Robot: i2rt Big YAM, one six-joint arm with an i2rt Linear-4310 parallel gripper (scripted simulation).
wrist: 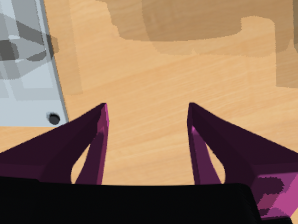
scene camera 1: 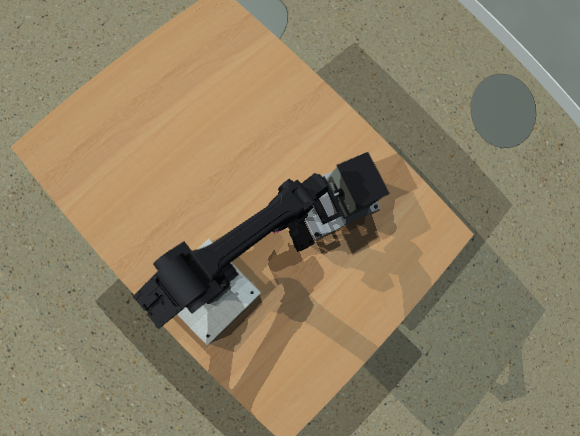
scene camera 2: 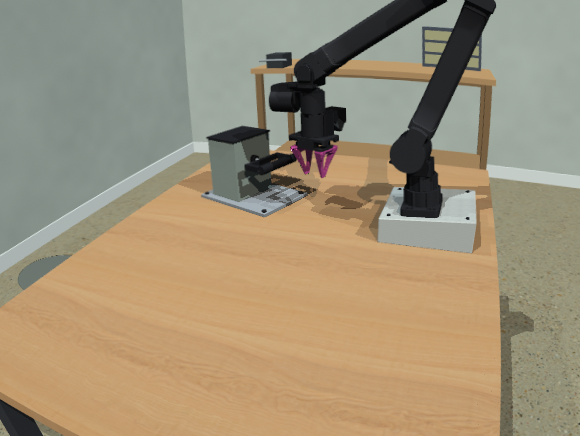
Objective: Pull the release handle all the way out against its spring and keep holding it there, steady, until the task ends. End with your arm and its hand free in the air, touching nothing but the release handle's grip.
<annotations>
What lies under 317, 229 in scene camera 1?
A baseplate.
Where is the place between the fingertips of my gripper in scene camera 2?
314, 175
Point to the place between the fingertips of my gripper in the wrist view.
At 147, 112
</annotations>
